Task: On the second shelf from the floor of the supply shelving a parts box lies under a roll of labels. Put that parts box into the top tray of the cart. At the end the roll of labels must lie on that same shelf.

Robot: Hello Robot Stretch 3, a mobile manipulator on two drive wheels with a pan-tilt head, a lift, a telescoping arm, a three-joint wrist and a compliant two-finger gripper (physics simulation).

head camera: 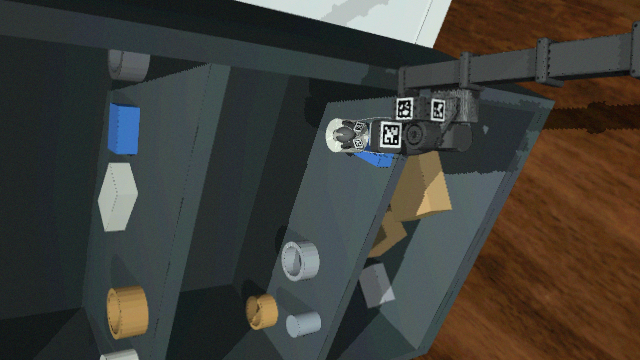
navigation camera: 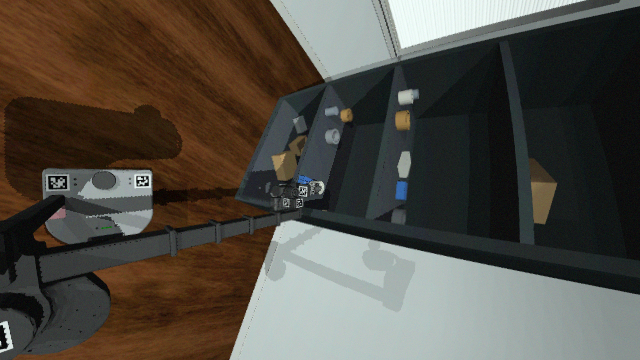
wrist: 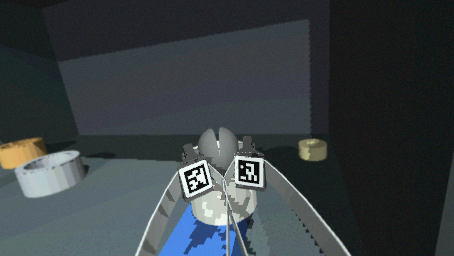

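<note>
The blue parts box lies on the second shelf of the dark shelving. The white roll of labels stands on the box's far part, partly hidden by the fingers. My gripper is shut, its fingertips side by side with nothing visible between them. The tips overlap the roll's upper part in the views; whether they touch it I cannot tell. The cart does not show.
On the same shelf are a grey ring, an orange ring, a pale cylinder and a tan roll. Cardboard boxes lie below. The shelf above holds a blue box and a white box.
</note>
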